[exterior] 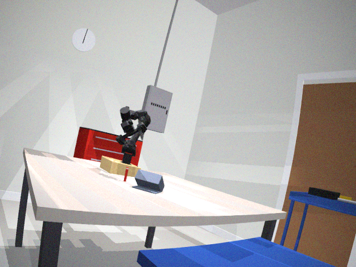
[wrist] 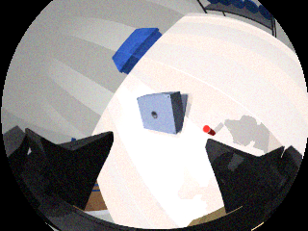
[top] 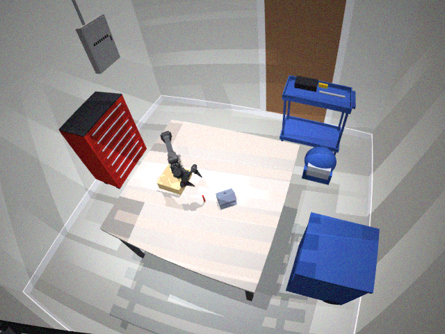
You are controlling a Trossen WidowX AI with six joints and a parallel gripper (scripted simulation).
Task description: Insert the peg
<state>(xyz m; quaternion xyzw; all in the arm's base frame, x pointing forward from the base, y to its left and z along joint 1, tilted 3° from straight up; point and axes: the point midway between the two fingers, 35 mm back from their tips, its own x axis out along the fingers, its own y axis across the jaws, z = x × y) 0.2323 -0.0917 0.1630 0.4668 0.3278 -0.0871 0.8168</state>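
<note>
Now: gripper tip 2 cm short of the red peg, 3 cm to the left of it and 16 cm above it. From my gripper tip the other things lie so: grey-blue sloped panel: 17 cm ahead, 5 cm to the left, 18 cm below.
</note>
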